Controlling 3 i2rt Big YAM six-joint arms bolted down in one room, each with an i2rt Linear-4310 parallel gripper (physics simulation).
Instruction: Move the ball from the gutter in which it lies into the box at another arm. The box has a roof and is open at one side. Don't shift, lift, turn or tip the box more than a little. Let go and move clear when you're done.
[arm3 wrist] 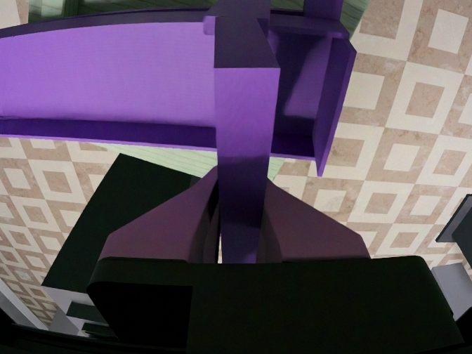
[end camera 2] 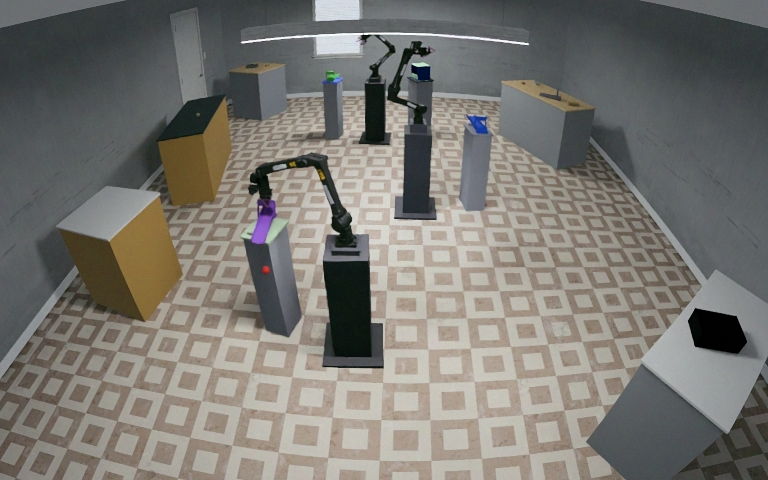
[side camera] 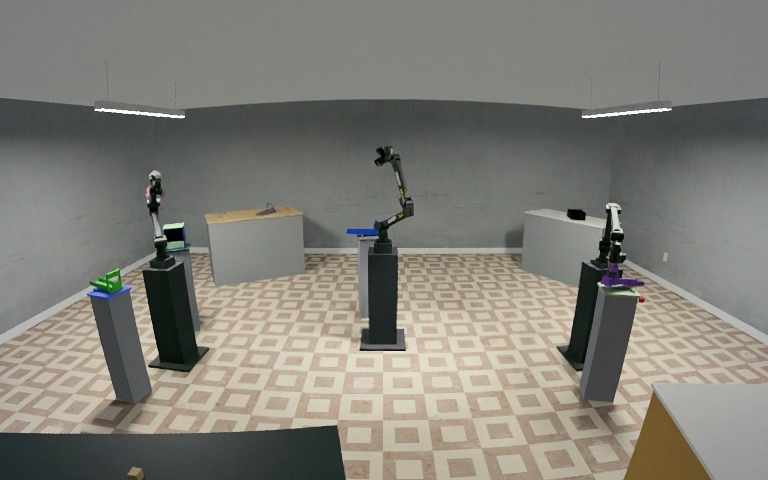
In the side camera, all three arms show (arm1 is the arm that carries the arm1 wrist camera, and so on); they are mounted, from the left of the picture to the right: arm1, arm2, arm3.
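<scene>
The purple gutter [arm3 wrist: 110,75] [end camera 2: 261,228] [side camera: 628,282] is at the green-topped pedestal. Arm3's gripper [arm3 wrist: 242,182] [side camera: 612,270] is shut on its upright handle. The red ball [end camera 2: 265,269] [side camera: 641,299] is out of the gutter, in mid-air beside the pedestal, below the gutter's outer end; it does not show in the wrist view. The dark blue box [end camera 2: 420,71] [side camera: 173,232] with a pale green roof stands on a pedestal near arm1, its dark open side facing the side camera. Arm1's gripper [side camera: 154,195] and arm2's gripper [side camera: 378,157] are raised, too small to read.
A green gutter [end camera 2: 332,75] [side camera: 112,281] stands on a blue-topped pedestal at the left. A blue gutter [end camera 2: 477,123] [side camera: 361,231] stands on a pedestal by the middle arm. A black block [end camera 2: 717,330] [side camera: 576,214] sits on a white-topped cabinet.
</scene>
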